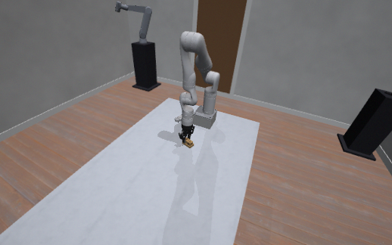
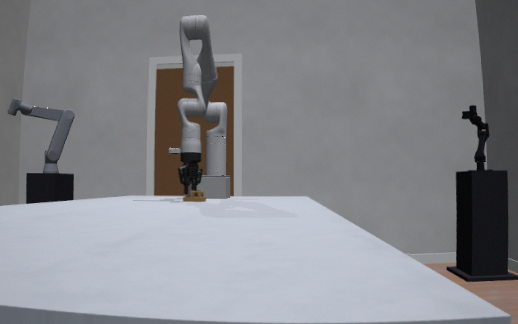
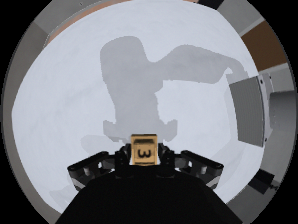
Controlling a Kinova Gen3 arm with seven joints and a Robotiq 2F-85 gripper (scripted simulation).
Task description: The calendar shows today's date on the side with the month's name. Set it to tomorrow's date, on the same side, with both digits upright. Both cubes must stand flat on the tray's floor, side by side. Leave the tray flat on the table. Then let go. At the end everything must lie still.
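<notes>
The wooden digit cube is 1 cm below my hand. From my hand the other things lie so: wooden calendar tray (2 cm to the left, 3 cm below).
</notes>
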